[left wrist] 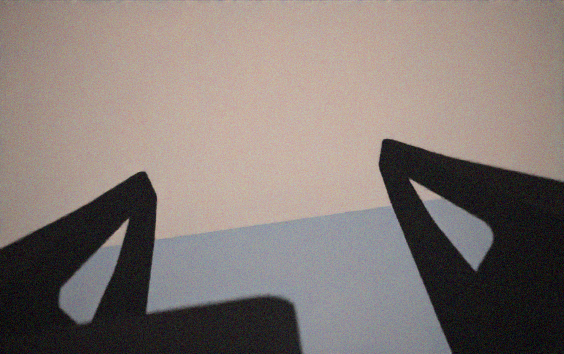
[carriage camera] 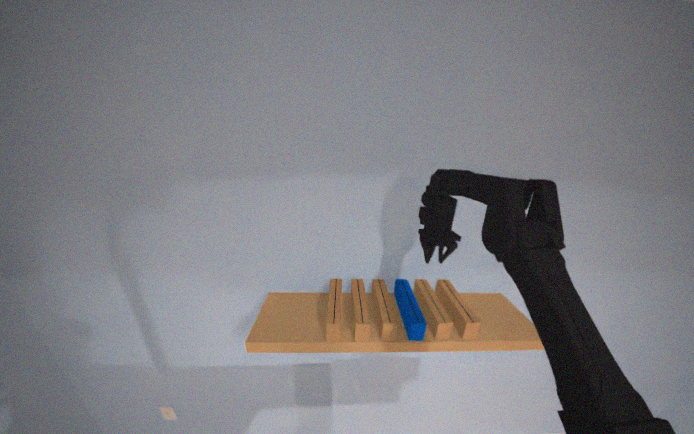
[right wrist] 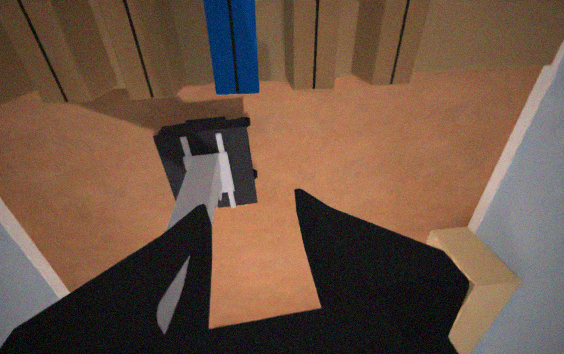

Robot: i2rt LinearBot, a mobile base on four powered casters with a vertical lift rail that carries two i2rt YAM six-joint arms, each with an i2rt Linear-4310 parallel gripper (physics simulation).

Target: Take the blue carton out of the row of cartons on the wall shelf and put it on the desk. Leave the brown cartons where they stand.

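Frame: origin at the left arm's base, x right, y ahead, z up, level; metres.
Seen in the pictures: left gripper, fingertip midpoint: (left wrist: 267, 167); right gripper, fingertip midpoint: (carriage camera: 433, 262) (right wrist: 252, 207).
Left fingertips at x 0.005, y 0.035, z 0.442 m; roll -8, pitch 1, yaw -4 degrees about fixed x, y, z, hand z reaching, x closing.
Observation:
Pixels of each thing's top centre, then the offset from my left fingertips to it. "spot": a spot on its surface instead. Level surfaces: height alone.
- blue carton at its top centre: (carriage camera: 409, 298) dz -0.600, dx +0.625, dy +0.550 m
- wall shelf at its surface level: dz -0.680 m
- orange-brown floor at its surface level: dz -1.990 m
- small tan patch at a spot on its surface: (carriage camera: 168, 413) spot: dz -1.579, dx -0.662, dy +0.727 m
The blue carton (carriage camera: 409, 309) (right wrist: 234, 47) stands upright in the row on the wall shelf (carriage camera: 291, 317) (right wrist: 475, 40), fourth from the left in the carriage view. Brown cartons stand on both sides, including one on its left (carriage camera: 383, 307) and one on its right (carriage camera: 432, 307), with narrow gaps. My right gripper (carriage camera: 435, 261) (right wrist: 252, 207) points down, partly open and empty. In the carriage view it shows above the back of the row, slightly right of the blue carton, apart from it. My left gripper (left wrist: 267, 167) is wide open and empty. I cannot make out the desk.
Far below in the right wrist view are an orange-brown floor (right wrist: 390, 150) and a dark base (right wrist: 240, 165) with a grey column (right wrist: 200, 175). A tan block (right wrist: 495, 255) shows beside the right finger. A small tan patch (carriage camera: 168, 413) shows at the carriage view's lower left.

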